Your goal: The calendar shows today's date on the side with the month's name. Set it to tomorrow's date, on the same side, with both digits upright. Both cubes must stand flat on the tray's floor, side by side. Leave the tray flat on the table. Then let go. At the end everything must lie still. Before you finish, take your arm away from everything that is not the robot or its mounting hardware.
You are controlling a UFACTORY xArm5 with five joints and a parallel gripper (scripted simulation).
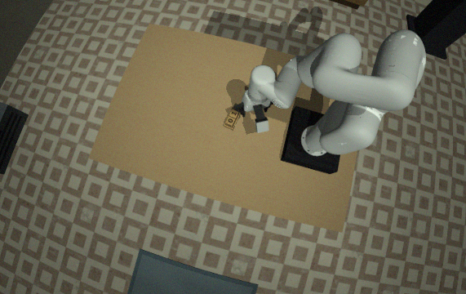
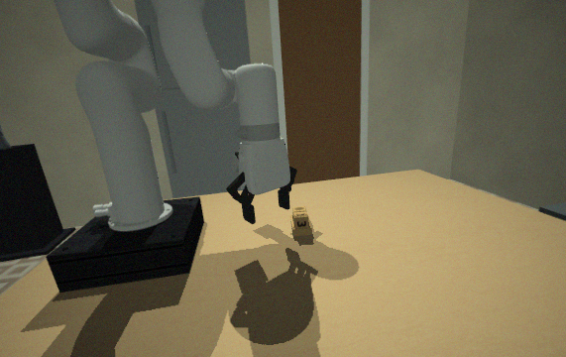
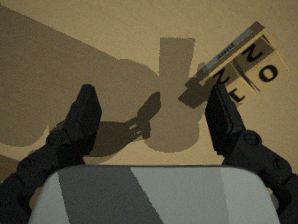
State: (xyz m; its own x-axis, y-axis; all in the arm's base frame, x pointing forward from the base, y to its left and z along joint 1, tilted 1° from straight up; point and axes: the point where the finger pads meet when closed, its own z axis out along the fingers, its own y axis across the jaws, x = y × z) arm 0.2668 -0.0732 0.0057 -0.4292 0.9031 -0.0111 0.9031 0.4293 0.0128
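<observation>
My gripper is now 80 mm short of the wooden date cube, 20 mm to the right of it and 50 mm above it. The rest, counted from my hand: wooden calendar tray 80 mm ahead, 30 mm to the left, 60 mm below.
</observation>
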